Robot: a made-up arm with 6 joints. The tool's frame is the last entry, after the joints. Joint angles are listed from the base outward. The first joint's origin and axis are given. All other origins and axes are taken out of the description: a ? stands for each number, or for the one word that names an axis. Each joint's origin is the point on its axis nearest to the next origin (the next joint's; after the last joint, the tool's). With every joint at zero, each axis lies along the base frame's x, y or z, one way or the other. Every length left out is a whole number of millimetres.
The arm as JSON. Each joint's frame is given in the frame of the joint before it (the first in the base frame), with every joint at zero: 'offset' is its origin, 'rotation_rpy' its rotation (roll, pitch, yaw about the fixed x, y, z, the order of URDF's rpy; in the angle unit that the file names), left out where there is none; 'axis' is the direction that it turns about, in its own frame. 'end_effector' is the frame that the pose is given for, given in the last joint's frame.
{
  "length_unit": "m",
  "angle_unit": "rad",
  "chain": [
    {
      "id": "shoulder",
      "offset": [
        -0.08,
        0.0,
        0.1
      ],
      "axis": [
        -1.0,
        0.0,
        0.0
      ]
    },
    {
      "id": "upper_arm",
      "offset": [
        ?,
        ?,
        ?
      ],
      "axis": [
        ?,
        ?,
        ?
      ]
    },
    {
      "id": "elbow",
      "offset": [
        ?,
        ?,
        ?
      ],
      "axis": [
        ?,
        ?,
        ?
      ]
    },
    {
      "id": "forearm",
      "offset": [
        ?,
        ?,
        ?
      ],
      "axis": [
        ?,
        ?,
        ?
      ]
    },
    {
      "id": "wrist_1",
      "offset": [
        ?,
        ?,
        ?
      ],
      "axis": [
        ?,
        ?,
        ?
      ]
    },
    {
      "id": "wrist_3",
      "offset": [
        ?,
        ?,
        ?
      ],
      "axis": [
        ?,
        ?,
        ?
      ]
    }
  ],
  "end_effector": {
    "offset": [
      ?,
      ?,
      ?
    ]
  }
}
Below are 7 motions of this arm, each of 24 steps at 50 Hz.
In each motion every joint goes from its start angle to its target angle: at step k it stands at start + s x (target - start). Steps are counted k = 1, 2, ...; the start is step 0. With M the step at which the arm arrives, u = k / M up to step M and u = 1 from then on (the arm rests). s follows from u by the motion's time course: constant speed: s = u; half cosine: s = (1 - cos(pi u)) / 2; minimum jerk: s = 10 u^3 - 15 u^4 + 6 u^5.
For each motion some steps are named. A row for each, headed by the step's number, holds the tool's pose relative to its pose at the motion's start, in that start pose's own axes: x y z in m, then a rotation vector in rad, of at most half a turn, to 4 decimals.
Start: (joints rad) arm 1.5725 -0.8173 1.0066 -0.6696 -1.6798 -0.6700
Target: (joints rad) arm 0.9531 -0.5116 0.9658 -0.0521 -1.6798 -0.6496
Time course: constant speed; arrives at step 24
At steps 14, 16, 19, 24:
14: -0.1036 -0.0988 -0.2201 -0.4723 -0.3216 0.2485
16: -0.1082 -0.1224 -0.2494 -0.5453 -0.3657 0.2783
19: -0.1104 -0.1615 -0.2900 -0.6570 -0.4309 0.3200
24: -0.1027 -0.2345 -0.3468 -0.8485 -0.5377 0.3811

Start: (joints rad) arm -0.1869 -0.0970 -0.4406 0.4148 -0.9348 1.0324
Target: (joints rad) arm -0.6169 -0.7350 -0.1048 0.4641 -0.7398 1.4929
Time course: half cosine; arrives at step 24
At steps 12, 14, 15, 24:
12: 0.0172 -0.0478 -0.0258 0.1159 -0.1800 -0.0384
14: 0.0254 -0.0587 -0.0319 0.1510 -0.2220 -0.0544
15: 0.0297 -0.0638 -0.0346 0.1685 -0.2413 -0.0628
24: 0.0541 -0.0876 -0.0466 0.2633 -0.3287 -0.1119

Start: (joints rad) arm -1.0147 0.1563 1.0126 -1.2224 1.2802 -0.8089
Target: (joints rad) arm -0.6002 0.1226 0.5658 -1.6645 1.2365 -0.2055
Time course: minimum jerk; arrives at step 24
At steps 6, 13, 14, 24:
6: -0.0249 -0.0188 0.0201 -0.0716 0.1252 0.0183
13: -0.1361 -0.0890 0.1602 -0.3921 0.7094 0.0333
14: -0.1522 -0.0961 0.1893 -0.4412 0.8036 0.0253
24: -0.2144 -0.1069 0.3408 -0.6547 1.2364 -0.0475

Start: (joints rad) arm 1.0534 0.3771 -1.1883 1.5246 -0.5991 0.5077
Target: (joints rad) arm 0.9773 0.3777 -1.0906 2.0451 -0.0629 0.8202
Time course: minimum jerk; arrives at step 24
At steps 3, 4, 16, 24:
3: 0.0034 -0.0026 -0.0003 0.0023 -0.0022 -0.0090
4: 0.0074 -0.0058 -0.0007 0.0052 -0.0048 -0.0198
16: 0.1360 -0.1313 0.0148 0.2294 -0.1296 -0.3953
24: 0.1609 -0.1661 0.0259 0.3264 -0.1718 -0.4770

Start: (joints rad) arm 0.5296 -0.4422 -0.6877 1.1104 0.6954 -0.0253
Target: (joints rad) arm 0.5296 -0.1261 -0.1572 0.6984 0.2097 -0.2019
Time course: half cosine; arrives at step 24
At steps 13, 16, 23, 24:
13: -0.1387 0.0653 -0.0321 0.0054 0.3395 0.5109
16: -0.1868 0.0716 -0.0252 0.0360 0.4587 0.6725
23: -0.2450 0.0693 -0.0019 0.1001 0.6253 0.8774
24: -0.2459 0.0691 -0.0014 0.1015 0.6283 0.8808

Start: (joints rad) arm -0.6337 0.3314 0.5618 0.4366 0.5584 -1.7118
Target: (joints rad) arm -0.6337 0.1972 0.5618 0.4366 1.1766 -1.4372
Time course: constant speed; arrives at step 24
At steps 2, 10, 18, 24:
2: -0.0008 -0.0136 -0.0087 -0.0487 0.0120 0.0056
10: -0.0021 -0.0735 -0.0365 -0.2448 0.0600 0.0114
18: -0.0011 -0.1399 -0.0513 -0.4413 0.1074 -0.0098
24: 0.0000 -0.1919 -0.0531 -0.5874 0.1420 -0.0432

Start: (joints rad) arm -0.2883 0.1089 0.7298 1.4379 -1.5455 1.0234
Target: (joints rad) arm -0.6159 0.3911 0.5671 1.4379 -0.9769 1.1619
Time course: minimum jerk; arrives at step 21
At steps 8, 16, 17, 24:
8: 0.0106 -0.0158 0.0312 0.2484 0.0552 -0.1454
16: 0.0175 -0.0682 0.0722 0.8128 0.1481 -0.4080
17: 0.0172 -0.0719 0.0734 0.8504 0.1527 -0.4221
24: 0.0165 -0.0765 0.0748 0.8977 0.1583 -0.4392

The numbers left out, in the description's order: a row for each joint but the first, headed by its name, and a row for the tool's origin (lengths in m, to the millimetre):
upper_arm: xyz 0.0 -0.04 0.14, axis 0.0 1.0 0.0
elbow: xyz 0.09 0.0 0.27, axis 0.0 0.0 1.0
forearm: xyz -0.06 -0.13 0.0, axis 0.0 -1.0 0.0
wrist_1: xyz -0.3 0.0 -0.15, axis 0.0 0.0 -1.0
wrist_3: xyz 0.18 0.17 0.0, axis 0.0 1.0 0.0
tool: xyz 0.08 0.0 -0.1

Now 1 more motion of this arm.
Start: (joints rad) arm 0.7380 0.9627 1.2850 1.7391 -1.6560 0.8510
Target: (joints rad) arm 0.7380 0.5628 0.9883 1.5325 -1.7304 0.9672
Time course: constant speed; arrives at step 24
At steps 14, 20, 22, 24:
14: -0.0997 -0.0068 -0.0434 -0.1835 0.2107 0.2154
20: -0.1415 -0.0196 -0.0561 -0.2649 0.3090 0.2901
22: -0.1550 -0.0249 -0.0593 -0.2923 0.3427 0.3125
24: -0.1684 -0.0306 -0.0621 -0.3197 0.3768 0.3337

